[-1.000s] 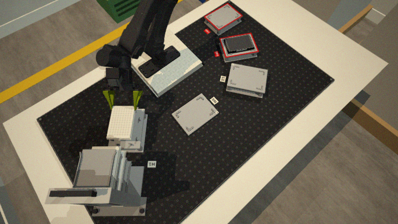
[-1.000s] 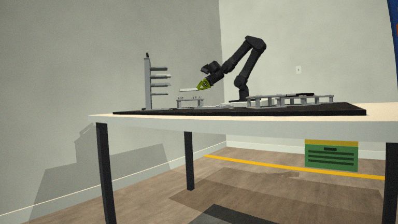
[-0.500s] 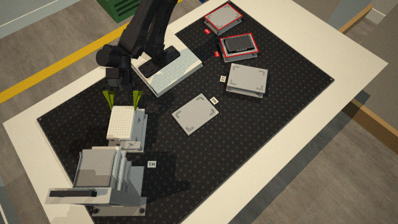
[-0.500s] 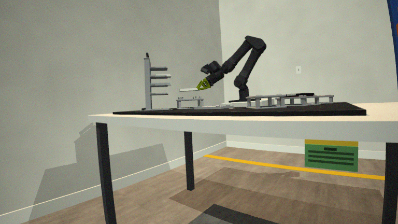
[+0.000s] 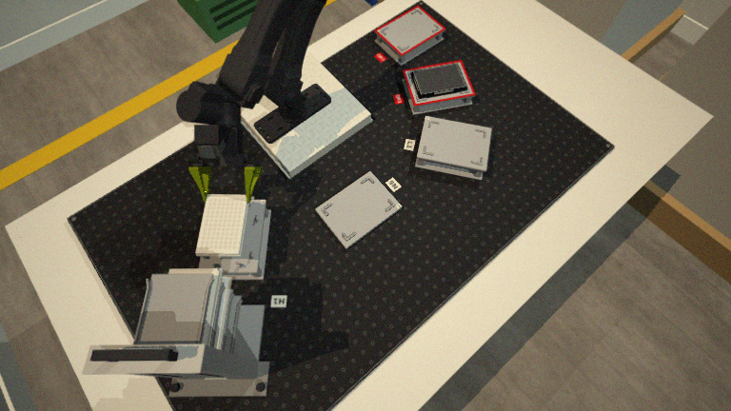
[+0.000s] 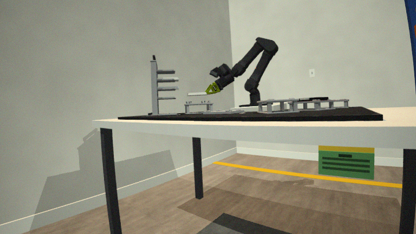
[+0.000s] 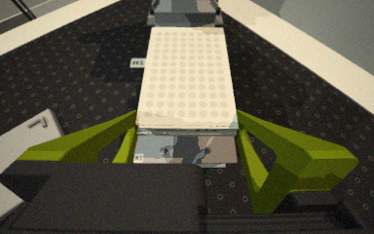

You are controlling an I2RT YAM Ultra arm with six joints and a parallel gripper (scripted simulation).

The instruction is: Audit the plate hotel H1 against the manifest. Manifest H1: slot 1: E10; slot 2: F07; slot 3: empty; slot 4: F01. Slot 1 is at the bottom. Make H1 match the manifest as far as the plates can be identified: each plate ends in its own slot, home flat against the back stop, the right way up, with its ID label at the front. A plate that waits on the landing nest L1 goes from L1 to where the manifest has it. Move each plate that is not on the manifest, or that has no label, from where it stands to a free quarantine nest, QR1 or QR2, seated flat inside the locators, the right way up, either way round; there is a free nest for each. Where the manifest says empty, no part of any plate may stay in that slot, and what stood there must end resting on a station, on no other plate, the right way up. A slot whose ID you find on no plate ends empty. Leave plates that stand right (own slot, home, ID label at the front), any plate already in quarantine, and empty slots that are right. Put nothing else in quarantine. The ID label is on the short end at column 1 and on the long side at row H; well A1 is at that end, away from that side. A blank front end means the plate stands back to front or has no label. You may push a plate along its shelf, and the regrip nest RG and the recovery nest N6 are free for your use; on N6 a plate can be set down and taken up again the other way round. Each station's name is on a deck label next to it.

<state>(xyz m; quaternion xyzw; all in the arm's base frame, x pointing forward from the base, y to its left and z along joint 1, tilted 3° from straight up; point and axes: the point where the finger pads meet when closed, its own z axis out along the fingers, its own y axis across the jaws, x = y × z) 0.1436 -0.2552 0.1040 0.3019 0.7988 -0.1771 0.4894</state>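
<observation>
My gripper is now 4 cm short of the white well plate and 4 cm to the left of it. Round my hand: regrip nest (4 cm ahead, 4 cm to the right, 7 cm below); then recovery nest N6 (15 cm ahead, 22 cm to the left, 12 cm below); then H1 deck label (20 cm ahead, 4 cm to the right, 12 cm below).
</observation>
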